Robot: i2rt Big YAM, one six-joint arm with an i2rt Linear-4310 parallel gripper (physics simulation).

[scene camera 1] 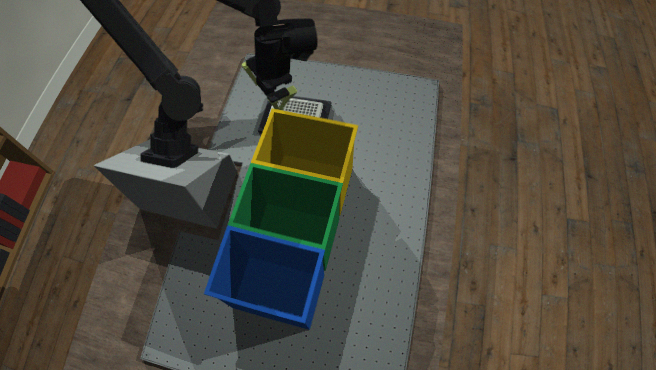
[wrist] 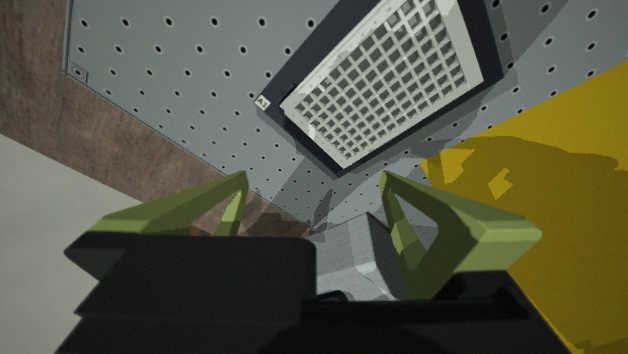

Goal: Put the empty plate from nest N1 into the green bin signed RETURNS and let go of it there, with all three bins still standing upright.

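Frame: origin at the arm's base, x ahead, y left, z up, level; centimetres.
Where they show: gripper, fingertip midpoint: (scene camera 1: 268, 97) (wrist: 314, 177); arm's base, origin of the base link: (scene camera 1: 170, 156).
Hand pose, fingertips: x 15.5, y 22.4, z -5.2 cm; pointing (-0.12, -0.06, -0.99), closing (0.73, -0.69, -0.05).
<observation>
Things, the pixels of their top centre, and the offset from my fingertips. "pt": a spot on its surface instead.
- white gridded plate, middle of its top: (wrist: 376, 95) (scene camera 1: 294, 112) dy -0.1, dx +6.0, dz -4.8 cm
- dark nest, surface spot: (wrist: 317, 52) pt dy +4.8, dx +4.5, dz -6.3 cm
- green bin, middle of its top: (scene camera 1: 285, 204) dy -30.3, dx +13.2, dz +10.5 cm
- yellow bin, middle of its top: (scene camera 1: 305, 143) dy -17.3, dx +13.8, dz +10.5 cm
- blue bin, middle of its top: (scene camera 1: 263, 272) dy -43.3, dx +12.5, dz +10.5 cm
The white gridded plate (scene camera 1: 306, 107) (wrist: 385, 82) lies in a dark nest (scene camera 1: 327, 108) (wrist: 317, 52) beside the yellow bin; its wells look empty. A small "A1" label marks a nest corner in the wrist view. No N1 sign is readable. My gripper (scene camera 1: 267, 90) (wrist: 314, 177) is open with nothing between its fingers. It is above the board near the nest's left end in the scene view; in the wrist view the plate is beyond the fingertips. The green bin (scene camera 1: 300, 195) stands upright between the other two; its RETURNS sign does not show.
The yellow bin (scene camera 1: 310, 142) (wrist: 575, 200) stands upright between the nest and the green bin, close to the right finger in the wrist view. The blue bin (scene camera 1: 275, 270) stands upright at the near end of the row. The grey arm pedestal (scene camera 1: 160, 185) (wrist: 345, 250) is left of the bins.
</observation>
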